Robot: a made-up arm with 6 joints. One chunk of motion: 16 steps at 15 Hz.
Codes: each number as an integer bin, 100 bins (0 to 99) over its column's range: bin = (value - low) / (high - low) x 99, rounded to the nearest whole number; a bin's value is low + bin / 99 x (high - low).
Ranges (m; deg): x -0.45..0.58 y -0.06..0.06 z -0.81..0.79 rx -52..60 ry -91..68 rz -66..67
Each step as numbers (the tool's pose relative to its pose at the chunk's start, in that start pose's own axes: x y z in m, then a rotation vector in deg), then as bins.
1 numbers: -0.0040 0.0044 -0.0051 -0.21 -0.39 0.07
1 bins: 43 53 50 46 56 49
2 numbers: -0.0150 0.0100 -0.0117 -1.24 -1.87 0.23
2 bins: 42 58 49 45 55 49
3 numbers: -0.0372 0.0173 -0.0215 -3.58 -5.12 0.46
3 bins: 40 64 49 43 53 49
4 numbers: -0.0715 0.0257 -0.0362 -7.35 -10.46 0.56
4 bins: 36 71 48 39 50 50
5 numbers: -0.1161 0.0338 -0.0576 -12.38 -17.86 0.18
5 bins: 32 77 47 35 46 49
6 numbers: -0.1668 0.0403 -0.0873 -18.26 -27.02 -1.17
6 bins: 27 83 45 30 40 48
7 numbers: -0.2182 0.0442 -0.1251 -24.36 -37.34 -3.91
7 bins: 22 86 42 24 33 46
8 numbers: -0.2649 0.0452 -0.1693 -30.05 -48.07 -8.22
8 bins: 18 87 40 19 27 43
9 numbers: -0.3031 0.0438 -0.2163 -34.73 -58.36 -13.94
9 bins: 14 86 37 15 20 39
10 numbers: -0.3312 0.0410 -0.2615 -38.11 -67.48 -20.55
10 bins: 11 83 34 12 15 34
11 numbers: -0.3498 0.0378 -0.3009 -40.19 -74.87 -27.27
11 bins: 10 81 32 10 10 29
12 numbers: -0.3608 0.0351 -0.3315 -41.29 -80.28 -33.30
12 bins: 9 78 30 9 7 24
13 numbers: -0.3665 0.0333 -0.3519 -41.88 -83.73 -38.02
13 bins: 8 77 28 9 5 21
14 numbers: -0.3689 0.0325 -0.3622 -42.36 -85.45 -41.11
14 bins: 8 76 28 9 3 19
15 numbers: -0.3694 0.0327 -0.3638 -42.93 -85.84 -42.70
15 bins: 8 76 28 8 3 17
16 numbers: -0.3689 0.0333 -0.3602 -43.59 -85.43 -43.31
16 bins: 8 77 28 7 3 17
